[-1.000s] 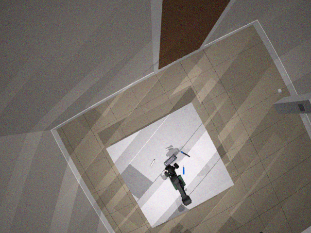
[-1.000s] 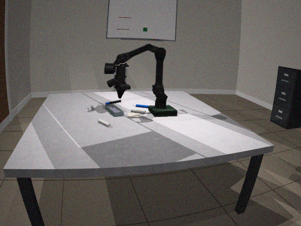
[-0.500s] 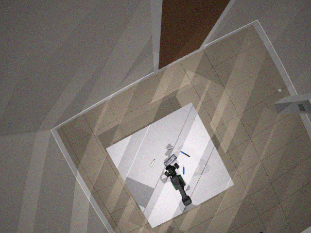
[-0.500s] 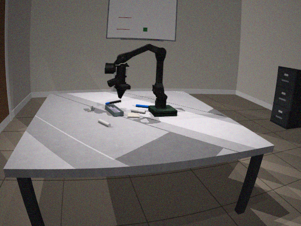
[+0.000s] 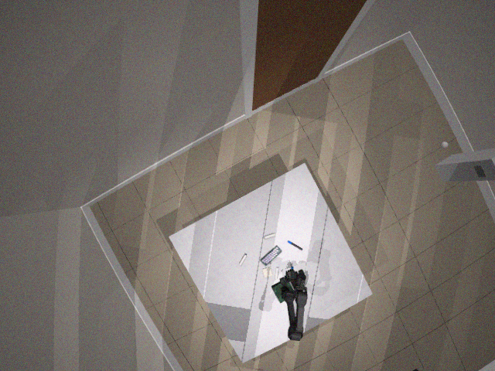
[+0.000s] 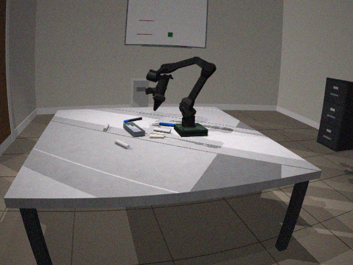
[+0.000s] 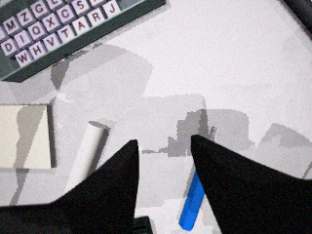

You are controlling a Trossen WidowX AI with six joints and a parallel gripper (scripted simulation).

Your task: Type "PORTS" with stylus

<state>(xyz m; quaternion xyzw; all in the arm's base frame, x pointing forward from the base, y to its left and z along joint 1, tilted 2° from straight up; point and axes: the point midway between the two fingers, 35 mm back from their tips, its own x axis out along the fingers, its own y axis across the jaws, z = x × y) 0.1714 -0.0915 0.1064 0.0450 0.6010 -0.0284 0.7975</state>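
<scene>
Now: the blue stylus 9 cm below my gripper tip, 5 cm behind it and 4 cm to the right of it. Also, from my gripper tip: cream box 16 cm to the left, 10 cm below, 1 cm ahead; black pen 13 cm to the right, 13 cm ahead, 9 cm below.
</scene>
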